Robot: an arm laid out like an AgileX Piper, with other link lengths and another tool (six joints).
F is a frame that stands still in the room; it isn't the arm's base.
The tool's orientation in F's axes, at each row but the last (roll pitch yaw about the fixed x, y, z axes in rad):
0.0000 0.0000 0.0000
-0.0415 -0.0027 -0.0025
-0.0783 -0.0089 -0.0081
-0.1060 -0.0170 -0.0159
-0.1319 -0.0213 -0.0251
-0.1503 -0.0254 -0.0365
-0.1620 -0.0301 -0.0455
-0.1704 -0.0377 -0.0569
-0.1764 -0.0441 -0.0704
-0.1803 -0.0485 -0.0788
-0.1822 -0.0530 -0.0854
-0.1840 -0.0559 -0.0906
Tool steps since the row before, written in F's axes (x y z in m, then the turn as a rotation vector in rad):
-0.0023 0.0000 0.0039 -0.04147 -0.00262 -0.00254
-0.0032 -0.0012 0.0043 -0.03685 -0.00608 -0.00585
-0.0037 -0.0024 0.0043 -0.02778 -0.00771 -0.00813
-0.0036 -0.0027 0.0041 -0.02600 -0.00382 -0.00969
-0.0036 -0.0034 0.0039 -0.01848 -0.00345 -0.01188
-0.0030 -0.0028 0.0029 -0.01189 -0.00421 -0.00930
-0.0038 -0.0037 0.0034 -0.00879 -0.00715 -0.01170
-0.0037 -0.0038 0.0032 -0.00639 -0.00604 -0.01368
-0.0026 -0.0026 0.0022 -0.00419 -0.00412 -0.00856
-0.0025 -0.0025 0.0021 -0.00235 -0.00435 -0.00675
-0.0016 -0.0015 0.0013 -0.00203 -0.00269 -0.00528
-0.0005 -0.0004 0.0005 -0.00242 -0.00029 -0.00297
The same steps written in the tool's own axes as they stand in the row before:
-0.0023 0.0000 0.0039 -0.04147 -0.00262 -0.00254
-0.0032 -0.0014 0.0043 -0.03685 -0.00593 -0.00600
-0.0036 -0.0028 0.0041 -0.02779 -0.00729 -0.00848
-0.0035 -0.0032 0.0038 -0.02610 -0.00323 -0.00964
-0.0034 -0.0040 0.0035 -0.01864 -0.00237 -0.01190
-0.0028 -0.0033 0.0025 -0.01196 -0.00324 -0.00959
-0.0035 -0.0044 0.0028 -0.00880 -0.00560 -0.01251
-0.0034 -0.0045 0.0026 -0.00655 -0.00402 -0.01433
-0.0023 -0.0031 0.0018 -0.00426 -0.00287 -0.00902
-0.0022 -0.0030 0.0017 -0.00233 -0.00326 -0.00735
-0.0014 -0.0019 0.0011 -0.00207 -0.00187 -0.00561
-0.0004 -0.0005 0.0004 -0.00255 0.00002 -0.00288

